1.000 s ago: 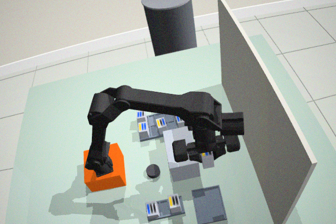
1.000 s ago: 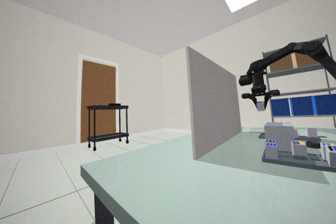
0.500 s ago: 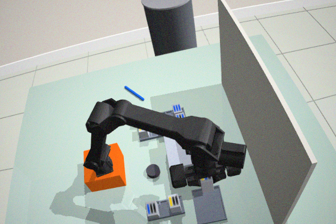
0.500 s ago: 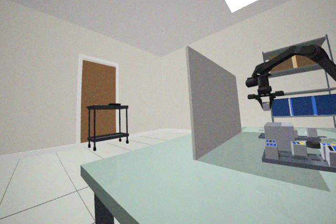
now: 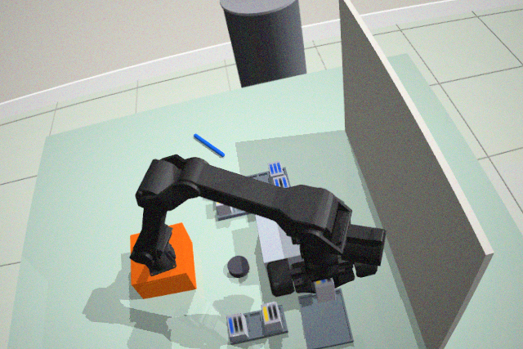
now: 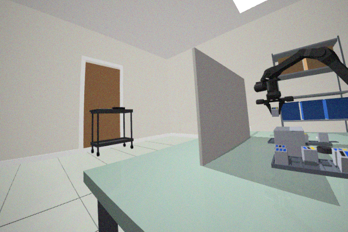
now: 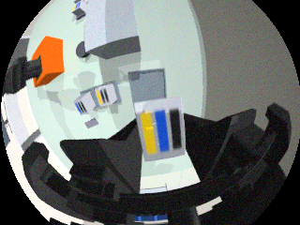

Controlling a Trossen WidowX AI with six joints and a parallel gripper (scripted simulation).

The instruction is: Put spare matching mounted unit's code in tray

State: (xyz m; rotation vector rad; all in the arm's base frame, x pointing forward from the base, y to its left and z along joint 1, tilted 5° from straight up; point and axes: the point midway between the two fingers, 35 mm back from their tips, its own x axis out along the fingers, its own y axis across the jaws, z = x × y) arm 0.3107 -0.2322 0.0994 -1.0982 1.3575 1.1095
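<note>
Now: gripper tip 15 cm above the dark grey tray. Also, from my gripper tip: holder (15 cm below, 15 cm behind, 4 cm to the left); then tall grey block (21 cm to the left, 11 cm below, 2 cm behind); then grey spare (3 cm above).
</note>
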